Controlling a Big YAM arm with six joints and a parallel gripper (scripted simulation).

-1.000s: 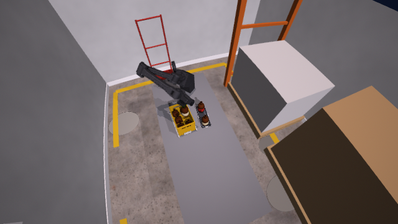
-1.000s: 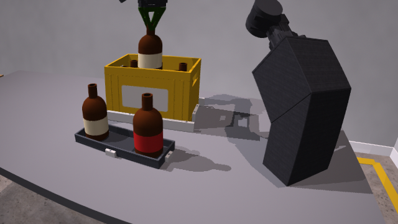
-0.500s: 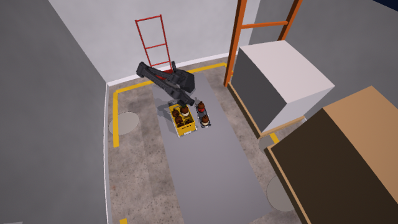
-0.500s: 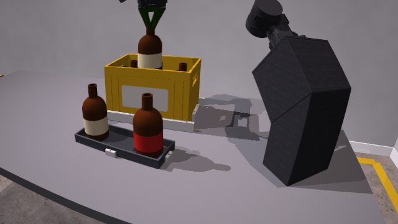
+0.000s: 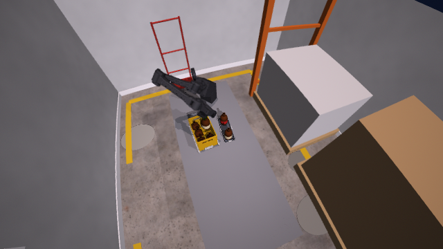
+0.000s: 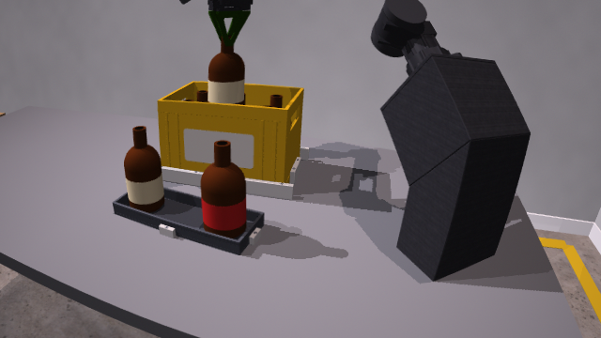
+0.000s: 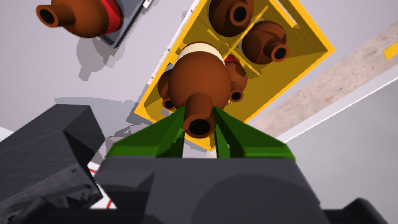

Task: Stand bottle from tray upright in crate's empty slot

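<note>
The yellow crate lies 1 cm behind my hand, 4 cm to the right of it and 21 cm below it. From my hand the other things lie so: dark tray 6 cm ahead, 18 cm to the left, 28 cm below.
</note>
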